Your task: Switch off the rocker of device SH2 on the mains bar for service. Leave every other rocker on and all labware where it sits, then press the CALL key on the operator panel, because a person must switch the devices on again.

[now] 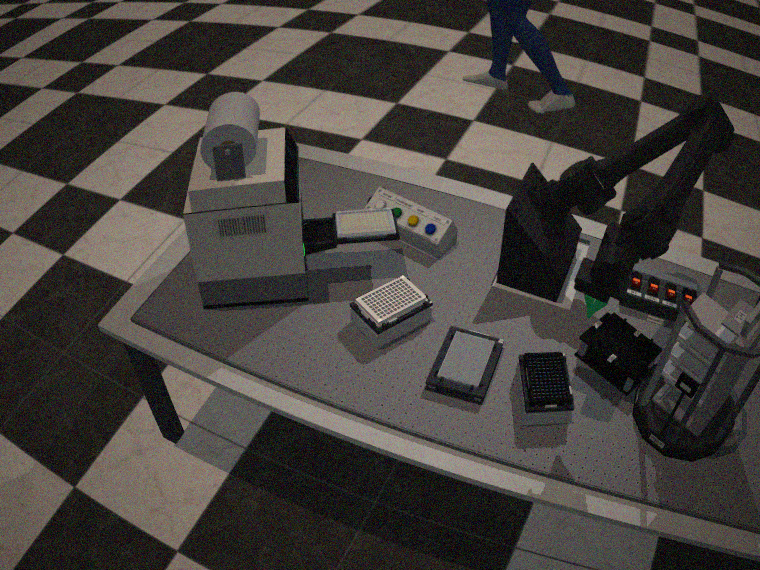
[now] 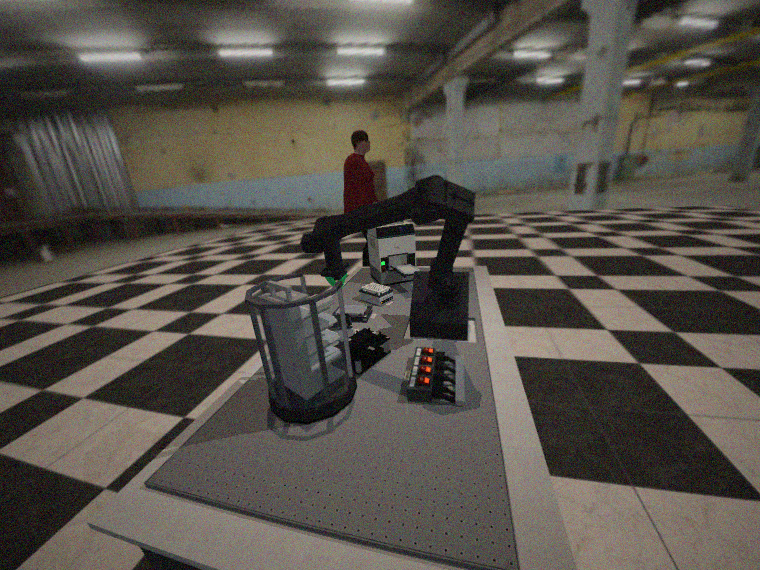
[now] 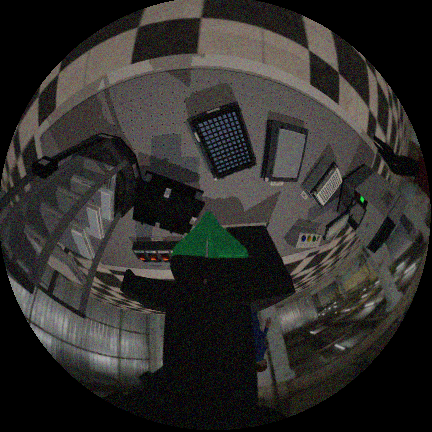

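Where they show: gripper, between the fingertips: (image 1: 588,315) (image 3: 207,215); arm's base, origin of its link: (image 1: 545,203) (image 2: 448,290).
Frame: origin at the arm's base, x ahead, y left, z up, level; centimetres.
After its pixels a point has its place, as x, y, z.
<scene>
The mains bar (image 1: 649,301) @(6.9, 32.4, -11.1) (image 2: 422,393) @(1.4, 45.4, -12.1) (image 3: 150,252) @(4.4, 37.9, -11.0) is a dark strip beside the arm's base, with several rockers glowing orange-red; their labels are too small to read. My gripper (image 1: 593,306) @(36.3, 20.7, 5.0) (image 2: 336,281) @(36.3, 20.7, 5.0) (image 3: 207,215) @(36.3, 20.7, 5.0) has green fingertips pressed together, shut and empty. It hangs above the table between the arm's base and the black device, apart from the bar. The operator panel (image 1: 422,228) @(13.3, -26.0, -9.1) (image 3: 309,239) @(12.5, -28.8, -7.8) is a pale box with white, green, yellow and blue keys; the CALL lettering is unreadable. A white well plate (image 1: 391,299) @(38.5, -20.4, -8.3) (image 3: 328,185) @(38.6, -19.6, -8.5) and a black rack (image 1: 546,380) @(43.7, 16.9, -8.2) (image 3: 224,142) @(42.7, 17.2, -8.2) sit on the table.
A black device (image 1: 620,352) @(28.5, 29.5, -9.0) (image 2: 368,348) @(21.8, 32.1, -9.1) (image 3: 167,200) @(28.8, 28.1, -9.0) sits near the bar. A tall caged carousel (image 1: 681,452) @(45.2, 50.8, -12.5) (image 2: 310,411) @(27.1, 59.8, -11.3) stands beside it. A flat pad (image 1: 469,358) @(42.8, -0.2, -11.5) (image 3: 289,152) @(43.5, -0.4, -11.5) and a grey instrument (image 1: 251,245) @(48.3, -48.4, 2.3) with an extended tray stand farther off. A person (image 2: 357,181) is behind the table.
</scene>
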